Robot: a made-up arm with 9 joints. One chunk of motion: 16 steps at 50 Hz.
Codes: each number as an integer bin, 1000 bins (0 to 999) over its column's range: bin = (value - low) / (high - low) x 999, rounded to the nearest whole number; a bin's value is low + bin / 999 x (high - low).
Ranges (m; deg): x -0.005..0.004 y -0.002..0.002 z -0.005..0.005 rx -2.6..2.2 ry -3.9..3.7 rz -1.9..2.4
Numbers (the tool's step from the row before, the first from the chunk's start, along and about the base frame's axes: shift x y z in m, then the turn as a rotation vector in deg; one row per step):
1: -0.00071 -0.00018 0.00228 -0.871 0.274 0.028
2: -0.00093 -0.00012 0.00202 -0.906 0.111 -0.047
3: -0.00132 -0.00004 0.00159 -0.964 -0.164 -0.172
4: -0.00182 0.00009 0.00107 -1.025 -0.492 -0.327
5: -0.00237 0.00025 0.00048 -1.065 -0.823 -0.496
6: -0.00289 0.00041 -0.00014 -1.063 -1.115 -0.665
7: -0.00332 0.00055 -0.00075 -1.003 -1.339 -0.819
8: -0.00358 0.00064 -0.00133 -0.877 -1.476 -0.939
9: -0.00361 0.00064 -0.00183 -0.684 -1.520 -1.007
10: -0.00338 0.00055 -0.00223 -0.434 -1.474 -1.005
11: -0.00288 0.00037 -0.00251 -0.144 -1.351 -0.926
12: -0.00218 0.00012 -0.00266 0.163 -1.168 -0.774
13: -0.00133 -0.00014 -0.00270 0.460 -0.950 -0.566
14: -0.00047 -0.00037 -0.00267 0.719 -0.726 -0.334
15: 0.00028 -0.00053 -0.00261 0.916 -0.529 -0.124
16: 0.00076 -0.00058 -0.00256 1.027 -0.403 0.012
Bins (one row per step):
1: 476 455 727 360 549 448
2: 452 470 701 353 527 430
3: 408 490 658 340 491 401
4: 353 522 606 328 448 365
5: 292 562 547 319 404 326
6: 234 602 486 320 366 287
7: 186 637 425 332 337 251
8: 158 659 367 359 319 223
9: 154 659 317 399 313 207
10: 180 637 277 451 319 208
11: 235 592 249 511 335 226
12: 313 529 234 575 359 262
13: 407 465 230 637 388 310
14: 503 407 233 691 417 364
15: 586 367 239 732 443 413
16: 639 355 244 755 460 444

